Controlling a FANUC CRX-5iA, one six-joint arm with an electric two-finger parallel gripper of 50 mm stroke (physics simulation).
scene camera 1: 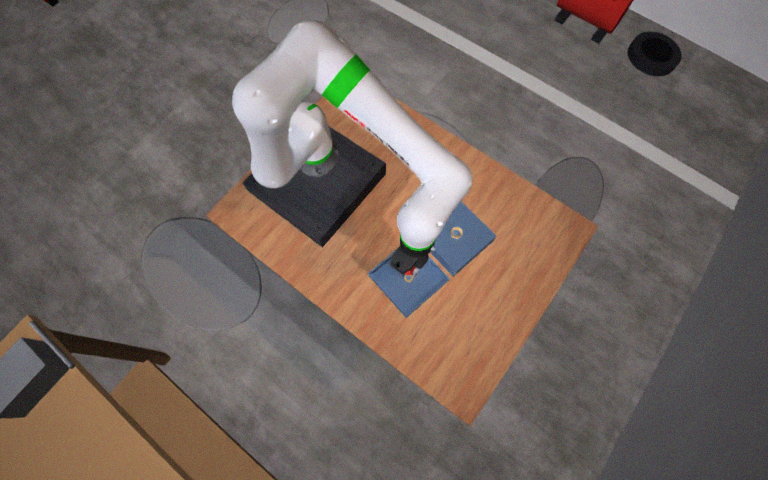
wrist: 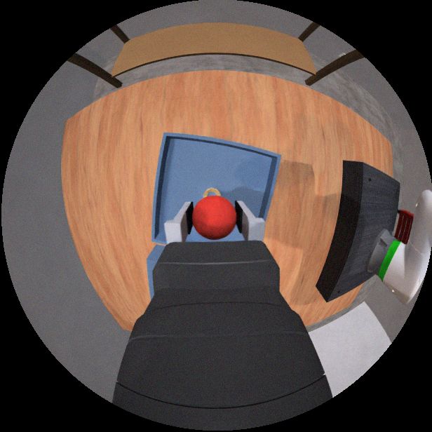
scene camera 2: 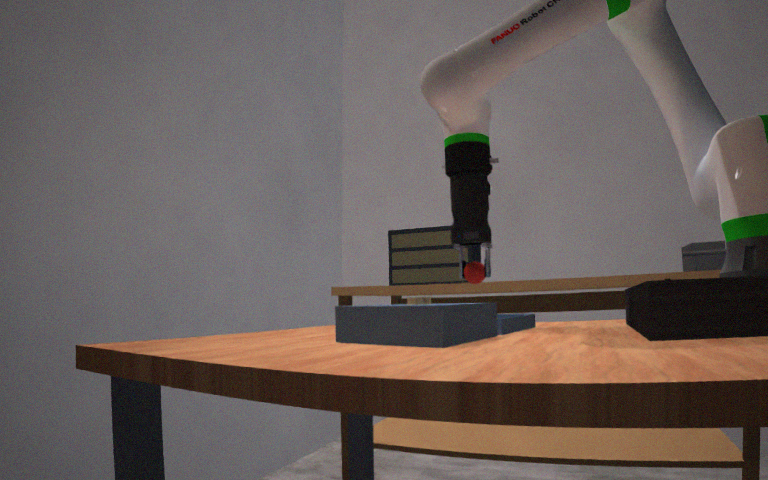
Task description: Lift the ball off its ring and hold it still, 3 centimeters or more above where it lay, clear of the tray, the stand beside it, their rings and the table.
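Where they show: gripper, between the fingertips: [scene camera 2: 475, 277]; arm's base, origin of its link: [scene camera 1: 318, 158].
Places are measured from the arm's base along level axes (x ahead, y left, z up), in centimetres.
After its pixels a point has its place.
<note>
My gripper [scene camera 1: 411, 271] @(x 49.5, y -16.3, z 3.4 cm) [scene camera 2: 475, 271] @(x 49.5, y -16.3, z 3.4 cm) [wrist: 213, 210] points down and is shut on the red ball [scene camera 1: 409, 272] @(x 50.5, y -17.5, z 5.6 cm) [scene camera 2: 474, 273] @(x 49.2, y -13.7, z 4.1 cm) [wrist: 214, 220], with a finger on each side. In scene camera 2 the ball hangs well above the rim level of the blue tray [scene camera 1: 405, 302] @(x 53.6, y -23.4, z -6.9 cm) [scene camera 2: 516, 324] @(x 41.1, y -11.7, z -5.9 cm) [wrist: 195, 160], with a visible gap below it. The tray's ring [scene camera 1: 408, 281] @(x 50.5, y -17.2, z -6.1 cm) [wrist: 212, 190] lies on the tray floor, partly hidden by the ball in the wrist view. The blue stand [scene camera 1: 475, 226] @(x 58.8, y 10.2, z -1.5 cm) [scene camera 2: 390, 327] @(x 56.1, y 13.9, z -4.6 cm) [wrist: 154, 272] is beside the tray, with another ring [scene camera 1: 451, 232] @(x 53.4, y 3.3, z -0.5 cm) [scene camera 2: 419, 300] @(x 54.2, y 6.2, z -0.8 cm) on top.
The wooden table [scene camera 1: 509, 294] @(x 80.2, y -1.5, z -7.2 cm) [scene camera 2: 254, 359] @(x 64.5, y 34.2, z -7.2 cm) [wrist: 100, 200] bears the tray, the stand and the black base block [scene camera 1: 294, 206] @(x 4.9, y -19.2, z -0.3 cm) [scene camera 2: 690, 311] @(x 15.6, y 12.0, z -3.6 cm) [wrist: 367, 215] under the arm. A wooden bench [scene camera 2: 566, 280] [wrist: 215, 40] with a drawer unit [scene camera 2: 419, 257] stands beyond the table.
</note>
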